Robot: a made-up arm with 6 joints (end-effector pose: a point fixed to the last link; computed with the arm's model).
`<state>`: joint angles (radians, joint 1 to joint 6).
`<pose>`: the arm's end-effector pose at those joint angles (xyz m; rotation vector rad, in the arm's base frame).
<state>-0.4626 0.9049 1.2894 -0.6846 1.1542 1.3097</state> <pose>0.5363 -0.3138 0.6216 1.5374 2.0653 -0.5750</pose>
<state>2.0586 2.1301 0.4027 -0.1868 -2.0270 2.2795</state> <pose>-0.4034 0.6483 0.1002 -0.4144 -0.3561 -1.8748</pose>
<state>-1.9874 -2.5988 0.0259 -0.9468 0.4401 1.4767</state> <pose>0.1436 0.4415 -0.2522 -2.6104 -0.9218 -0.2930</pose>
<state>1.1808 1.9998 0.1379 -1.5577 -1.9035 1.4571</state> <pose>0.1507 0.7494 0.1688 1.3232 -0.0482 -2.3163</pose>
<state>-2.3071 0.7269 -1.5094 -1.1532 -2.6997 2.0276</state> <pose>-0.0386 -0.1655 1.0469 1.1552 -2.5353 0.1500</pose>
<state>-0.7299 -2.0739 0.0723 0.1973 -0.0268 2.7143</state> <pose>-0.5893 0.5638 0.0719 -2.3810 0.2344 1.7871</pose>
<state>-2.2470 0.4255 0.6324 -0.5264 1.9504 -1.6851</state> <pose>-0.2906 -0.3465 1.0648 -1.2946 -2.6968 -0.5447</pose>
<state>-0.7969 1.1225 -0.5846 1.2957 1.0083 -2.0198</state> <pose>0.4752 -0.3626 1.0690 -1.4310 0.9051 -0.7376</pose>
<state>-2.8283 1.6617 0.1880 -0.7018 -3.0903 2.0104</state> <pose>-0.7016 -0.2716 0.4899 -0.7967 0.9748 0.1976</pose>
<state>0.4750 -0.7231 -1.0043 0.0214 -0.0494 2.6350</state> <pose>-0.6931 -0.3117 0.8213 1.6789 1.3480 -1.7211</pose>
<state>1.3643 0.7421 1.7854 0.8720 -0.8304 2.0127</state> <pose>0.1601 0.6245 0.6272 1.9210 1.0392 1.7737</pose>
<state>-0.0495 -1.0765 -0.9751 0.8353 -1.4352 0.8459</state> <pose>-0.7197 -0.0366 0.4903 0.9572 1.8571 -0.4334</pose>
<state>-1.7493 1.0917 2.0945 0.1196 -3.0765 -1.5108</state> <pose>-0.0685 -0.5111 0.5663 0.2388 -0.8291 2.8102</pose>
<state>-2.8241 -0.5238 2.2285 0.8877 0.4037 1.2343</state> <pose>-0.1158 -0.0682 0.9006 1.0150 -1.4221 -0.6169</pose>
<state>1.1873 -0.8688 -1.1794 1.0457 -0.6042 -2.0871</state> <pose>-0.2591 -0.6672 0.5719 1.9027 -0.8836 0.2015</pose>
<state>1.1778 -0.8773 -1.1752 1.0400 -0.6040 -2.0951</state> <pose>-0.2665 -0.6662 0.5669 1.9050 -0.8803 0.1899</pose>
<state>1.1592 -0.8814 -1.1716 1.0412 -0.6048 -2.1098</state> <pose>-0.2795 -0.6626 0.5651 1.8974 -0.8820 0.1766</pose>
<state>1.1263 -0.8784 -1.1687 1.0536 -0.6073 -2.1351</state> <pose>-0.3012 -0.6546 0.5686 1.8737 -0.8912 0.1604</pose>
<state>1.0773 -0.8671 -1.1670 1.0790 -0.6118 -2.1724</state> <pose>-0.3320 -0.6409 0.5781 1.8316 -0.9080 0.1400</pose>
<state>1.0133 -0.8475 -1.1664 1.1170 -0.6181 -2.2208</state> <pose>-0.3705 -0.6202 0.5938 1.7710 -0.9304 0.1138</pose>
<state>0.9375 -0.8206 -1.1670 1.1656 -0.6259 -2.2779</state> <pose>-0.4136 -0.5920 0.6149 1.6948 -0.9547 0.0807</pose>
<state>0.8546 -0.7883 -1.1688 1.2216 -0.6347 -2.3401</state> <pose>-0.4573 -0.5571 0.6400 1.6079 -0.9776 0.0406</pose>
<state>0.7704 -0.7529 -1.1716 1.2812 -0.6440 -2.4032</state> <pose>-0.4977 -0.5175 0.6673 1.5164 -0.9960 -0.0045</pose>
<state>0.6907 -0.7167 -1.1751 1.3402 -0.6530 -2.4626</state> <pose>-0.5315 -0.4766 0.6950 1.4269 -1.0086 -0.0515</pose>
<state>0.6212 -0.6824 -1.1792 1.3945 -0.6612 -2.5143</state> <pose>-0.5569 -0.4383 0.7209 1.3460 -1.0156 -0.0954</pose>
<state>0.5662 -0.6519 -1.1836 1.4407 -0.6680 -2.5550</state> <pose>-0.5738 -0.4064 0.7434 1.2785 -1.0183 -0.1314</pose>
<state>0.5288 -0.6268 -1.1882 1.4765 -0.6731 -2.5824</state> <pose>-0.5827 -0.3838 0.7614 1.2278 -1.0189 -0.1551</pose>
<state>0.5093 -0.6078 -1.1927 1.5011 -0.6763 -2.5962</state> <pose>-0.5851 -0.3712 0.7744 1.1945 -1.0189 -0.1649</pose>
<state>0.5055 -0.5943 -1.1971 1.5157 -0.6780 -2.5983</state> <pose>-0.5826 -0.3678 0.7828 1.1767 -1.0192 -0.1617</pose>
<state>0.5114 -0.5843 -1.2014 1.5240 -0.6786 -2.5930</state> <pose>-0.5772 -0.3699 0.7885 1.1684 -1.0201 -0.1504</pose>
